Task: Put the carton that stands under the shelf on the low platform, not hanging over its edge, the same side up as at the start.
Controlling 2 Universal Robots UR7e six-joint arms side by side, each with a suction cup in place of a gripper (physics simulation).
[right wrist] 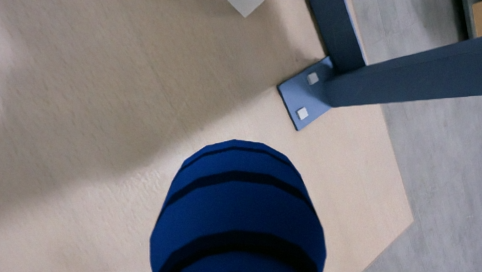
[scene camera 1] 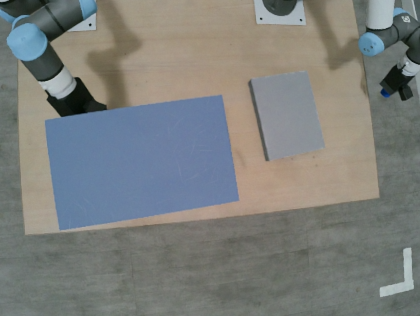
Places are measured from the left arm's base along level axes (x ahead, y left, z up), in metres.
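Pixels of known places: left hand, its tool point: [scene camera 1: 385,93]; right hand, its tool point: [right wrist: 238,198]; left arm's base, origin of its link: [scene camera 1: 278,0].
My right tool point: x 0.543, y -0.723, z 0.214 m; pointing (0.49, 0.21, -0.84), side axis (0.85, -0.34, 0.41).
Note:
For each thing: its top centre in the pictures, then the offset to it from my right tool point. "*": a spot on its surface instead. Level surfaces: height alone.
- blue shelf top, height of its surface: dz +0.129 m
- pale corner, a spot on its surface: [right wrist: 245,6] * dx +0.154, dy +0.107, dz -0.197 m
- low grey platform, centre of its top: [scene camera 1: 289,113] dx -0.033, dy +0.688, dz -0.166 m
- blue shelf leg, a spot on its surface: [right wrist: 345,37] * dx +0.273, dy +0.028, dz -0.178 m
- brace, a spot on its surface: [right wrist: 410,75] * dx +0.241, dy -0.031, dz -0.091 m
- bolted foot plate, a spot on its surface: [right wrist: 295,95] * dx +0.189, dy -0.018, dz -0.209 m
- wooden table, height of its surface: dz -0.214 m
The blue shelf top [scene camera 1: 140,162] covers the left of the table in the scene view, so the carton under it does not show there. In the right wrist view, a pale corner [right wrist: 245,6] shows at the top edge; I cannot tell whether it is the carton's. The low grey platform [scene camera 1: 290,117] lies to the right of the shelf. My right gripper [scene camera 1: 77,102] is at the shelf's back edge, its cup hidden in the scene view. Its blue suction cup [right wrist: 238,205] shows nothing on it and is open. My left gripper [scene camera 1: 385,93] is open, off the table's right edge.
A blue shelf leg [right wrist: 345,37] and a brace [right wrist: 410,75] rise from a bolted foot plate [right wrist: 295,95] near the table's edge. The wooden table [scene camera 1: 200,60] [right wrist: 100,90] bears the shelf and platform. A white floor mark [scene camera 1: 407,270] is at the lower right.

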